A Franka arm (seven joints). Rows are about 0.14 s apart.
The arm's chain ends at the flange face. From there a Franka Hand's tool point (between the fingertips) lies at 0.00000 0.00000 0.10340 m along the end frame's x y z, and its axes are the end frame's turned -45 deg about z.
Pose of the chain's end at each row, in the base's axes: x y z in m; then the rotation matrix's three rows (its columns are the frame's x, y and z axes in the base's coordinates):
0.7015, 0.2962, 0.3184; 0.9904, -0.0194, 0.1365; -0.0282, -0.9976, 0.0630; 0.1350, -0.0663, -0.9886
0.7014, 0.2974, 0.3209; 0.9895, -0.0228, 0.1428; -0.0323, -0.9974, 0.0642; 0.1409, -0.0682, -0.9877
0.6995, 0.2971, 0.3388; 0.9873, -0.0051, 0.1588; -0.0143, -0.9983, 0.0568; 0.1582, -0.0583, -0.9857
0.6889, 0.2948, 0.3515; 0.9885, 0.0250, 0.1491; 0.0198, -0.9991, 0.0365; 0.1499, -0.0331, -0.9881
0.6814, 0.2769, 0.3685; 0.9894, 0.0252, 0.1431; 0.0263, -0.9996, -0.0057; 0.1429, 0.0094, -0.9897
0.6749, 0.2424, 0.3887; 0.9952, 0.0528, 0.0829; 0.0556, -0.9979, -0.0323; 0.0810, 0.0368, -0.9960
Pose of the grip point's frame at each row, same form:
0.7156, 0.3027, 0.2162; 0.7140, 0.6866, 0.1365; 0.6855, -0.7254, 0.0630; 0.1423, 0.0486, -0.9886
0.7162, 0.3040, 0.2188; 0.7158, 0.6836, 0.1428; 0.6824, -0.7281, 0.0642; 0.1479, 0.0514, -0.9877
0.7159, 0.3030, 0.2369; 0.7017, 0.6945, 0.1588; 0.6958, -0.7160, 0.0568; 0.1531, 0.0706, -0.9857
0.7043, 0.2986, 0.2493; 0.6813, 0.7167, 0.1491; 0.7205, -0.6925, 0.0365; 0.1294, 0.0826, -0.9881
0.6962, 0.2763, 0.2662; 0.6818, 0.7174, 0.1431; 0.7254, -0.6882, -0.0057; 0.0944, 0.1077, -0.9897
0.6835, 0.2391, 0.2857; 0.6664, 0.7410, 0.0829; 0.7449, -0.6663, -0.0323; 0.0313, 0.0833, -0.9960

